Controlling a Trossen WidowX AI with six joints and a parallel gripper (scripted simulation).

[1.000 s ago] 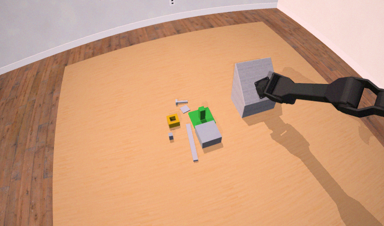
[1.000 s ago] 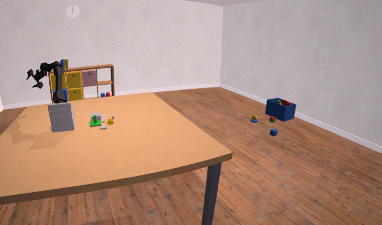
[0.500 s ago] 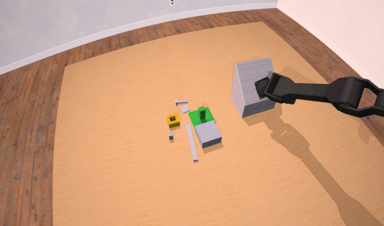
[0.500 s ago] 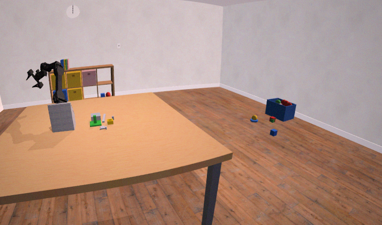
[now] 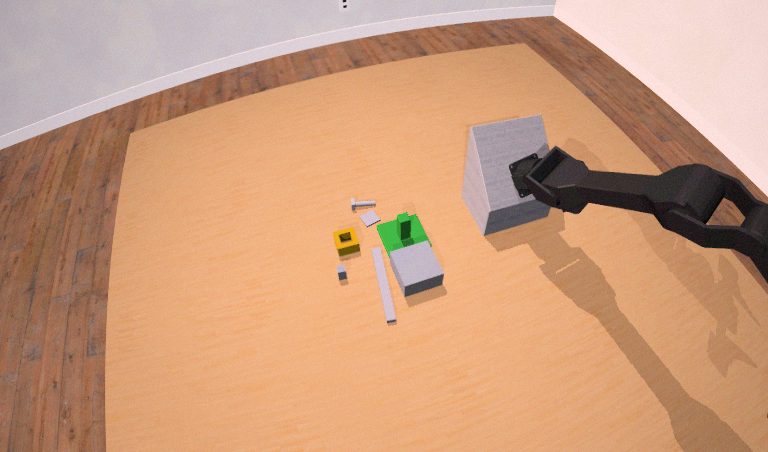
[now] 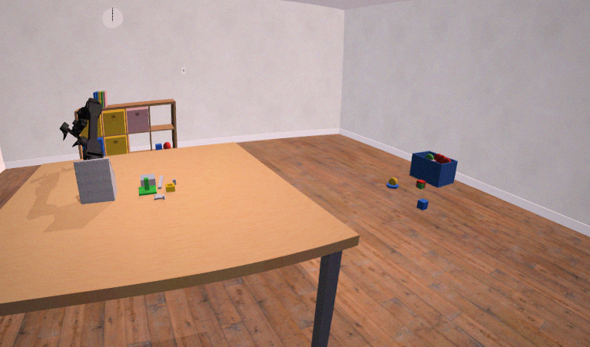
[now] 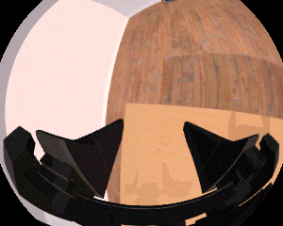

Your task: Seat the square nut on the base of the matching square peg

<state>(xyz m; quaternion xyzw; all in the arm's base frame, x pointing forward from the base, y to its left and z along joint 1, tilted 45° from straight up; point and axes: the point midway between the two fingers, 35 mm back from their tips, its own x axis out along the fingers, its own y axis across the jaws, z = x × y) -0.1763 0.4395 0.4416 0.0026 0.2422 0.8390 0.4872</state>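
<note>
Right now my hand is 640 mm to the left of the small grey cube, 540 mm short of it and 130 mm above it. From my hand the other things lie so: grey block (590 mm to the right, 420 mm ahead, 120 mm below); then flat grey plate (740 mm to the right, 440 mm ahead, 140 mm below); then long grey bar (590 mm to the right, 480 mm ahead, 130 mm below).
</note>
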